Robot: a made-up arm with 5 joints. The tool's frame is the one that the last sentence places. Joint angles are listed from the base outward.
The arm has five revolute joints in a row. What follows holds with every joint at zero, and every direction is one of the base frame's.
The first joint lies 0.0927 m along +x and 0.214 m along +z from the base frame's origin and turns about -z.
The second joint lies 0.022 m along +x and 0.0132 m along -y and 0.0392 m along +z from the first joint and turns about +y.
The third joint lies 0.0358 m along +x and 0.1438 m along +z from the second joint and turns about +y.
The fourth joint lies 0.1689 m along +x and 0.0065 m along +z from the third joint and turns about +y.
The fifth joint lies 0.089 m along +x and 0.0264 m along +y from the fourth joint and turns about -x.
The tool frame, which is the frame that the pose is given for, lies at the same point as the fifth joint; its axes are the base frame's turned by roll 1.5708, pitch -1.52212 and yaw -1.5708 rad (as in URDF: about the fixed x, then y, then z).
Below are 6 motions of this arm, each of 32 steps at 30 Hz.
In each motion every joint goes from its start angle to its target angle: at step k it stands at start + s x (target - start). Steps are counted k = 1, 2, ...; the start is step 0. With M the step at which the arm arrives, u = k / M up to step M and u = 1 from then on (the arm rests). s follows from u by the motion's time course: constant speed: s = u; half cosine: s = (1 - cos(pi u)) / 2; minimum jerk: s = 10 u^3 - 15 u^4 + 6 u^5.
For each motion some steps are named. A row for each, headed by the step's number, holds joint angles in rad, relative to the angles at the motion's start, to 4 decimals.
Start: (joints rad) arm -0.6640 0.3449 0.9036 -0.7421 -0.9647
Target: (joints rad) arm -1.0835 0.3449 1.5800 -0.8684 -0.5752
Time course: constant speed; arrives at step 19
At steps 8, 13, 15, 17, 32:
8: -0.1766 0.0000 0.2848 -0.0532 0.1640
13: -0.2870 0.0000 0.4628 -0.0864 0.2665
15: -0.3312 0.0000 0.5340 -0.0997 0.3075
17: -0.3753 0.0000 0.6052 -0.1130 0.3485
32: -0.4195 0.0000 0.6764 -0.1263 0.3895

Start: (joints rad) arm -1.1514 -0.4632 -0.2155 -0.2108 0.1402
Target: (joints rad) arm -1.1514 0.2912 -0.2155 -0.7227 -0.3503
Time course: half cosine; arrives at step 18
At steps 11, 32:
11: 0.0000 0.5062 0.0000 -0.3435 -0.3291
32: 0.0000 0.7544 0.0000 -0.5119 -0.4905

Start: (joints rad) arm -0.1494 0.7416 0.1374 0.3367 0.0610
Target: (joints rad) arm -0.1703 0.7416 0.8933 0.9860 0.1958
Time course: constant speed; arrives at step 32
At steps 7, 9, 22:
7: -0.0046 0.0000 0.1654 0.1420 0.0295
9: -0.0059 0.0000 0.2126 0.1826 0.0379
22: -0.0144 0.0000 0.5197 0.4464 0.0927

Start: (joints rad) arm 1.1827 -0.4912 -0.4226 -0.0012 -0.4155
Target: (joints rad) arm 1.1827 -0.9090 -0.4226 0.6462 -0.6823
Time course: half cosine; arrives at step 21
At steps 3, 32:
3: 0.0000 -0.0207 0.0000 0.0321 -0.0132
32: 0.0000 -0.4178 0.0000 0.6474 -0.2668

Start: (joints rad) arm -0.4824 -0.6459 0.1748 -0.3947 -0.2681
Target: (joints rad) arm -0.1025 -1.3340 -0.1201 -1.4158 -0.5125
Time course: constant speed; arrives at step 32
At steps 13, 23, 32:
13: 0.1543 -0.2795 -0.1198 -0.4148 -0.0993
23: 0.2731 -0.4946 -0.2120 -0.7339 -0.1757
32: 0.3799 -0.6881 -0.2949 -1.0211 -0.2444

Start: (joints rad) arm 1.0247 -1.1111 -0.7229 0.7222 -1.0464
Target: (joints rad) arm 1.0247 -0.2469 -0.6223 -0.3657 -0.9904
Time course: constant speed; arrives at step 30
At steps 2, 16, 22, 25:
2: 0.0000 0.0576 0.0067 -0.0725 0.0037
16: 0.0000 0.4609 0.0537 -0.5802 0.0299
22: 0.0000 0.6337 0.0738 -0.7978 0.0411
25: 0.0000 0.7202 0.0838 -0.9066 0.0467

